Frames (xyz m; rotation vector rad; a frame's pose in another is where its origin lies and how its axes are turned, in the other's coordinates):
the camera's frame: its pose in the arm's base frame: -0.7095 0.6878 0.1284 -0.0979 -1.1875 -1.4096
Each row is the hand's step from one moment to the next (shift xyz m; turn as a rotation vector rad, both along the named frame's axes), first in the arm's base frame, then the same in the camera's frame.
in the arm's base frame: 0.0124 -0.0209 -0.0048 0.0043 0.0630 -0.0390
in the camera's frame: 0.0079 0.0016 -0.0234 -0.0709 -0.0030 0.0218
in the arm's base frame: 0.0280 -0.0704 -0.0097 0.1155 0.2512 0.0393
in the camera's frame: 0.0347 -0.0017 -0.0680 -0.1783 0.1765 0.1227
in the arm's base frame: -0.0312 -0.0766 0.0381 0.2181 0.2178 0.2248
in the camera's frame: 0.0869 -0.0219 -0.0161 -0.0583 0.3542 0.1291
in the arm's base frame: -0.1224 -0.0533 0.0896 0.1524 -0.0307 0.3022
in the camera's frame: 0.1298 -0.0575 0.0756 0.1831 0.2842 0.0348
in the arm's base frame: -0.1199 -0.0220 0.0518 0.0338 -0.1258 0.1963
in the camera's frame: 0.0821 -0.0692 0.0776 0.2096 0.1069 -0.0119
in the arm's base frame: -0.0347 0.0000 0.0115 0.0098 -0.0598 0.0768
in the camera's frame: 0.0170 -0.0204 0.0251 0.0902 0.0364 -0.0099
